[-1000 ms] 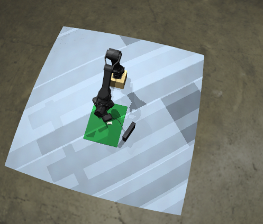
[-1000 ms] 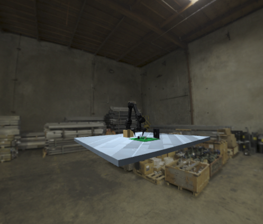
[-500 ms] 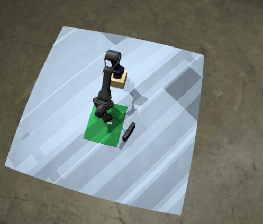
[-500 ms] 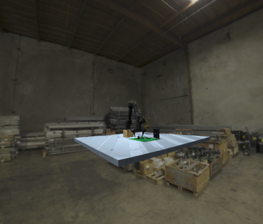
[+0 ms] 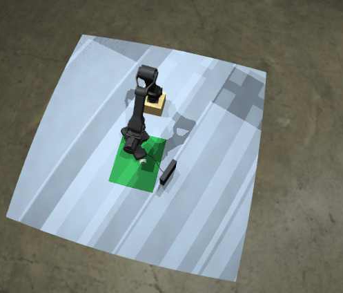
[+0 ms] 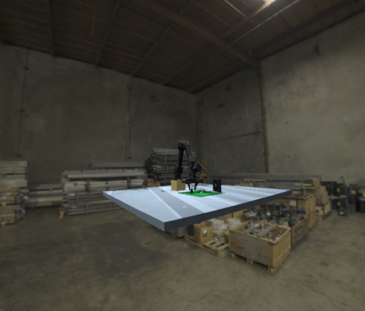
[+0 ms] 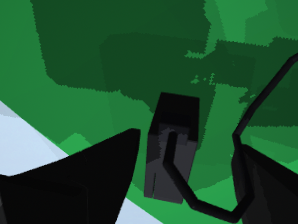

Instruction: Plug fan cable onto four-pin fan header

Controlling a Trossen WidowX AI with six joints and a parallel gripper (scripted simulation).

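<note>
Now: gripper tip 50 mm short of the green board, 40 mm to the right of it and 40 mm above it. Also, from my gripper tip: black plug 10 mm to the right; fan 200 mm to the left, 100 mm ahead, 30 mm above.
</note>
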